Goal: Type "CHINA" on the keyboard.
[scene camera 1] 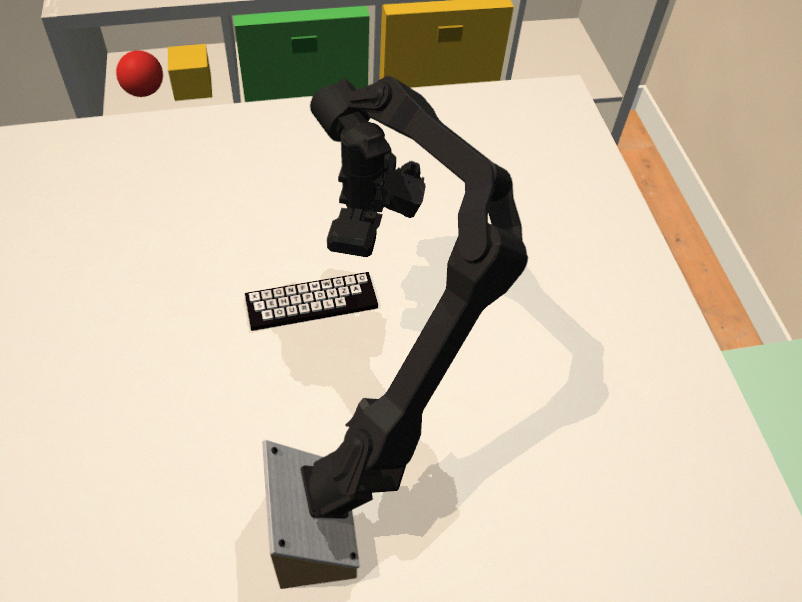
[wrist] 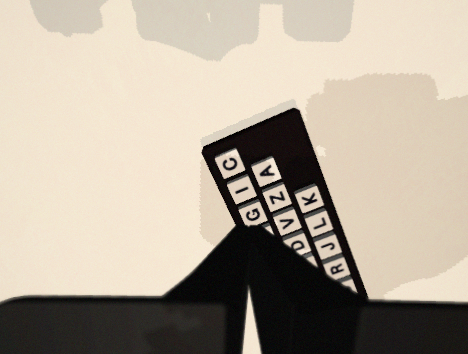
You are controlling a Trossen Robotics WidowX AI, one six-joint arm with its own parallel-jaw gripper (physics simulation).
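Pixels of known places: gripper, fingertip midpoint: (wrist: 247,237); arm's base at its link origin: (scene camera 1: 323,492).
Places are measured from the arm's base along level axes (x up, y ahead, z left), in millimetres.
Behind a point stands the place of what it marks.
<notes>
The black keyboard (scene camera 1: 371,301) @[x -70, y 321, z -140 mm] (wrist: 280,135) @[x -69, y 329, z -138 mm] with white letter keys lies flat on the table. The C key (scene camera 1: 362,277) @[x -64, y 366, z -136 mm] (wrist: 230,163) @[x -64, y 365, z -136 mm], I key (scene camera 1: 350,279) @[x -64, y 366, z -117 mm] (wrist: 242,190) @[x -64, y 365, z -116 mm] and A key (scene camera 1: 355,289) @[x -64, y 345, z -120 mm] (wrist: 266,170) @[x -64, y 346, z -122 mm] are near its right end. The N key (scene camera 1: 290,290) @[x -64, y 366, z -20 mm] and H key (scene camera 1: 283,301) @[x -64, y 347, z -5 mm] are farther left in the scene view; in the wrist view the fingers hide that part. My gripper (scene camera 1: 350,247) @[x 37, y 360, z -135 mm] (wrist: 247,237) @[x 37, y 360, z -135 mm] is shut and empty, raised above the table. In the wrist view its fingertips overlap the keyboard's edge just below the G key (wrist: 253,214) @[x -64, y 366, z -98 mm].
The arm's metal base (scene camera 1: 294,505) @[x 37, y -22, z 39 mm] stands at the front of the white table (scene camera 1: 129,356) @[x -81, y 310, z 237 mm]. A shelf behind the table holds a red ball (scene camera 1: 139,73), a yellow block (scene camera 1: 189,72), a green drawer (scene camera 1: 303,61) and a yellow drawer (scene camera 1: 446,55). Arm shadows fall around the keyboard.
</notes>
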